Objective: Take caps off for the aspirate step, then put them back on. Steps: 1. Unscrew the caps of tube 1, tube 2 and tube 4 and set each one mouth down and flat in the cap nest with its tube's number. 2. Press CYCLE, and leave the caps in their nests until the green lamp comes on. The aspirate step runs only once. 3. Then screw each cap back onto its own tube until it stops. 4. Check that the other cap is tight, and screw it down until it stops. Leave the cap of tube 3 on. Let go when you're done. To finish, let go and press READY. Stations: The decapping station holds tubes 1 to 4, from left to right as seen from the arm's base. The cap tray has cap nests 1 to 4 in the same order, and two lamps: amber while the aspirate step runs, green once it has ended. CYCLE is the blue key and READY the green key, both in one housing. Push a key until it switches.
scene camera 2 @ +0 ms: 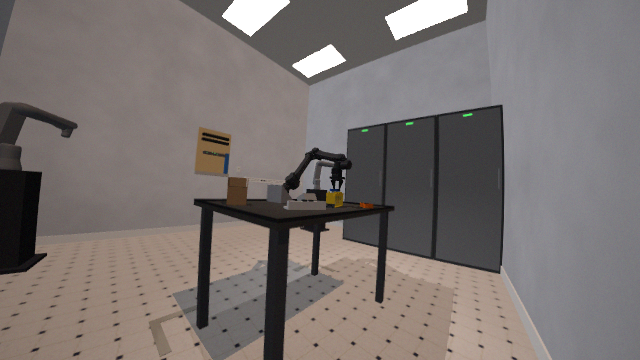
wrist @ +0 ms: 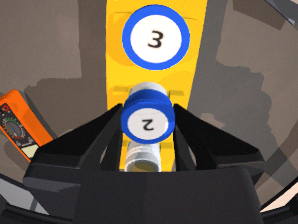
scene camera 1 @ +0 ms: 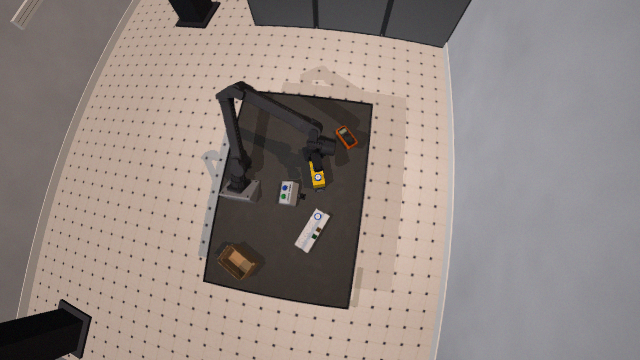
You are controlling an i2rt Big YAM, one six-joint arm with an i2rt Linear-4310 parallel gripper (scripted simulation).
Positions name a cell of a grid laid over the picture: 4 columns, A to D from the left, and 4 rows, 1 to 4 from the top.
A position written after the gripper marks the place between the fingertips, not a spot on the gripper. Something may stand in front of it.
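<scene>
Scene camera 1 shows a cardboard box (scene camera 1: B3). The wrist view shows the gripper (wrist: B2), while the cardboard box is out of frame in the wrist view.
</scene>
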